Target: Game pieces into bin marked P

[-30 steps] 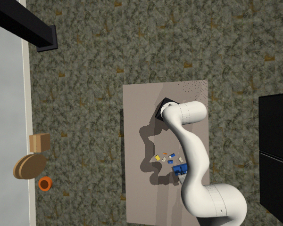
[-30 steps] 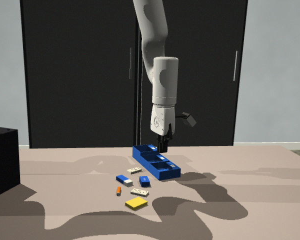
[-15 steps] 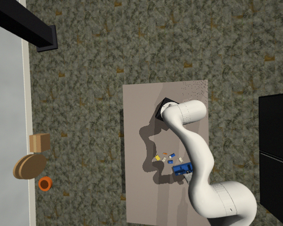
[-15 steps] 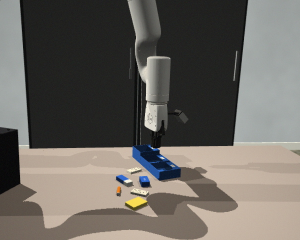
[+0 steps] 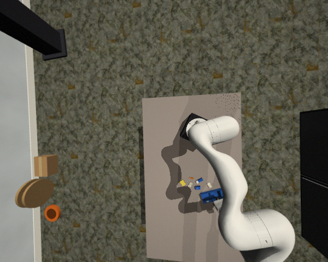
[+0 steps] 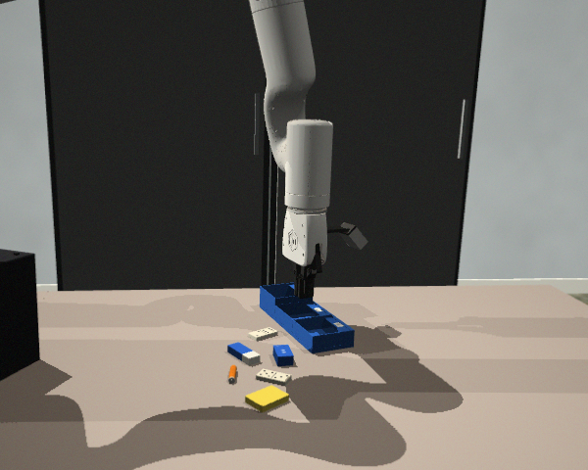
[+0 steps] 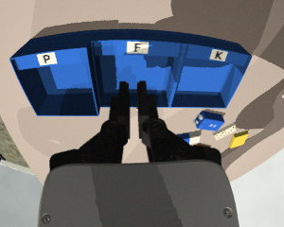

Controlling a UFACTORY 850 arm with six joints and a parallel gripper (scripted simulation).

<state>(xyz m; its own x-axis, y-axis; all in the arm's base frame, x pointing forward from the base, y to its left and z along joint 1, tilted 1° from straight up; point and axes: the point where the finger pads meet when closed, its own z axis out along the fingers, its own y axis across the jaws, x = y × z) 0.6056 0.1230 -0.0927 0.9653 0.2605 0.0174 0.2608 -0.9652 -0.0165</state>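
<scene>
The joined blue bins lies 60 mm below my hand. The rest, counted from my hand: orange cylinder (200 mm to the right, 160 mm behind, 70 mm below); blue-and-white eraser (140 mm to the right, 130 mm behind, 70 mm below); blue block (140 mm to the right, 70 mm below, 70 mm behind).
</scene>
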